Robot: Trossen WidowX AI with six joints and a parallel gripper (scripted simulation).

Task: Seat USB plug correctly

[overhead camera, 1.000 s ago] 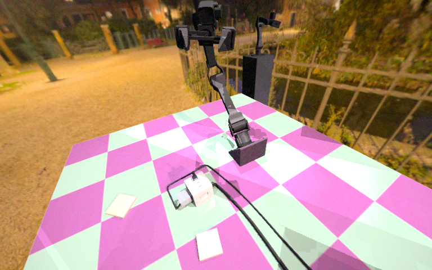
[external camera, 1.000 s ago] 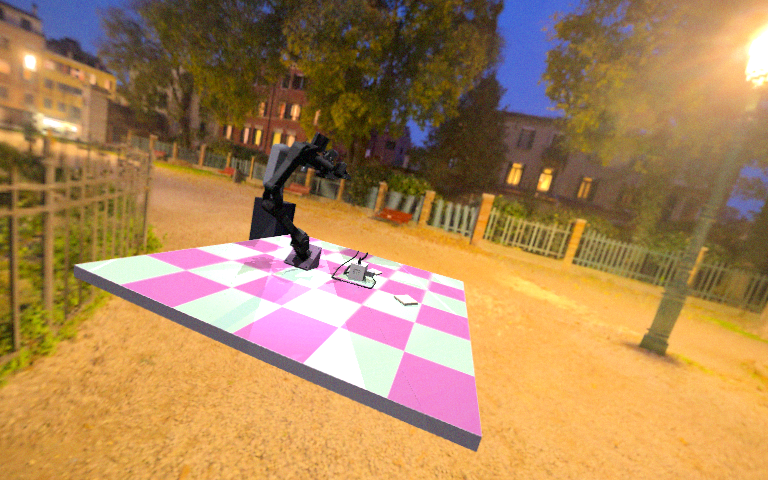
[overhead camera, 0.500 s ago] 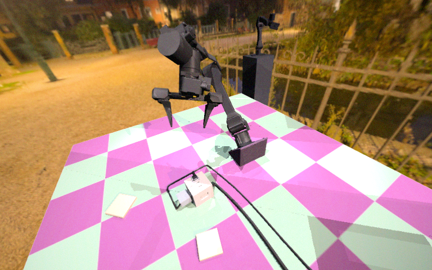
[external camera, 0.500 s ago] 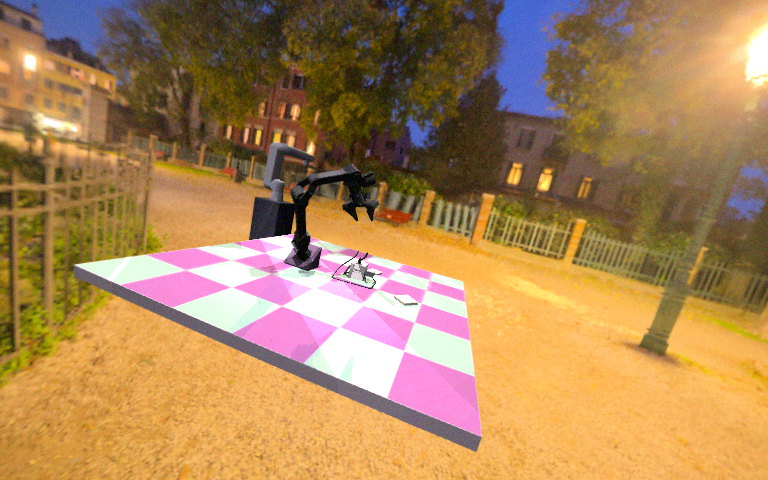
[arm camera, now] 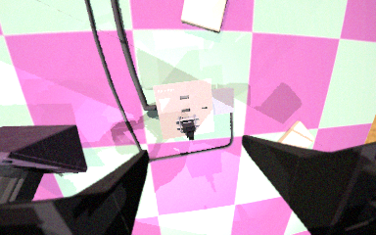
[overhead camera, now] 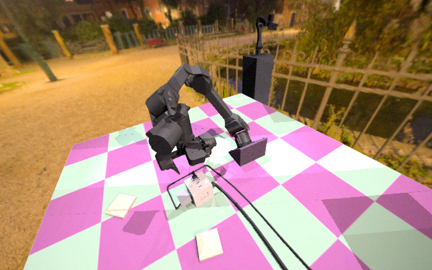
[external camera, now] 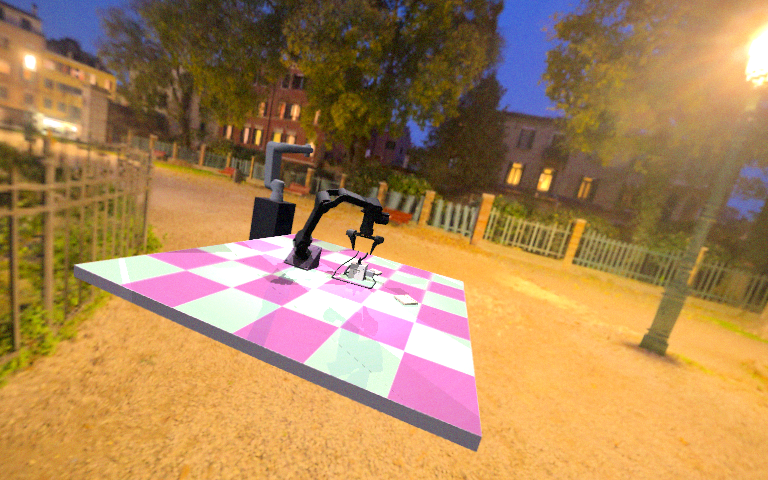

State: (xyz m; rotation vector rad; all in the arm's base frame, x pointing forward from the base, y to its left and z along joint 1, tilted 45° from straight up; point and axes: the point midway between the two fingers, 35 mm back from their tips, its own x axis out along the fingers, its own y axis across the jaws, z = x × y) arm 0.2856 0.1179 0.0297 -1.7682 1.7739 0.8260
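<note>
Now: gripper tip 50 mm above the dark USB plug.
</note>
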